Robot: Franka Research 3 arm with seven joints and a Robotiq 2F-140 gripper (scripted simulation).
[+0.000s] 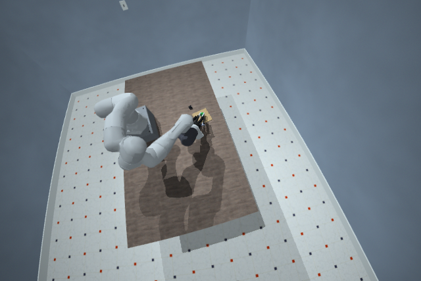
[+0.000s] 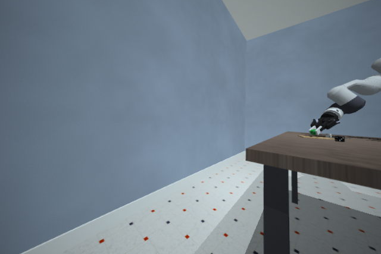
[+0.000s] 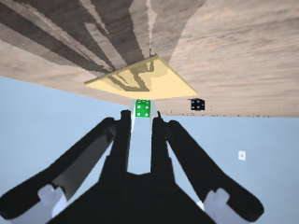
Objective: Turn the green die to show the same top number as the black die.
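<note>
Now: the green die 20 mm to the left of my hand, 10 mm below it and 10 mm ahead of it. Round my hand: white die: 160 mm to the right, 60 mm behind, 30 mm below; then tan mat: 40 mm below, 10 mm to the left; then black die: 140 mm to the left, 80 mm behind, 30 mm below.
</note>
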